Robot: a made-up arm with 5 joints.
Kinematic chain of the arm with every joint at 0, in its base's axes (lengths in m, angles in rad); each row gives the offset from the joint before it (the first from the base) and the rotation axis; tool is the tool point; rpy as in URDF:
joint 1: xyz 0.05 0 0.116 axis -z
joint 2: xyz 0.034 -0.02 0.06 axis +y
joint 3: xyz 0.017 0 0.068 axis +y
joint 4: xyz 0.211 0 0.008 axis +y
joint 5: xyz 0.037 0.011 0 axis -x
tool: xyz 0 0 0 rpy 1.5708 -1.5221 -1.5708
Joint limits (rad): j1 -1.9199..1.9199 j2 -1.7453..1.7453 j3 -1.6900..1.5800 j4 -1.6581..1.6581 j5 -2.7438..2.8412
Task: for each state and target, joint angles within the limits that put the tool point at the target. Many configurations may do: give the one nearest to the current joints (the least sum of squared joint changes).
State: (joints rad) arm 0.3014 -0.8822 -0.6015 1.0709 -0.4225
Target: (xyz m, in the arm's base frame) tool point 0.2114 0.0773 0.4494
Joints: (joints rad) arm -0.4970 -0.1028 -0.9165 0.4450 -0.4225
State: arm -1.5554 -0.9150 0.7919 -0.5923 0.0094
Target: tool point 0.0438 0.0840 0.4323
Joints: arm -1.7515 -1.2333 0.2437 -0.6044 0.0094
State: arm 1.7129 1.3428 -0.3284 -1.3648 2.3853
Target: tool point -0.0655 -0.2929 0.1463
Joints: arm 1.9178 0.9973 -0.5542 -1.4323 2.3853
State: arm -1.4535 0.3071 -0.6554 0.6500 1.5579
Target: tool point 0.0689 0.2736 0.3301
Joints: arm -1.5346 0.0566 -0.5200 0.8606 1.5579
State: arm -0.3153 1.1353 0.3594 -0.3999 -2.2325
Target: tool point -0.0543 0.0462 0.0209
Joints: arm 0.4960 1.7380 0.9401 -0.2983 -2.2325
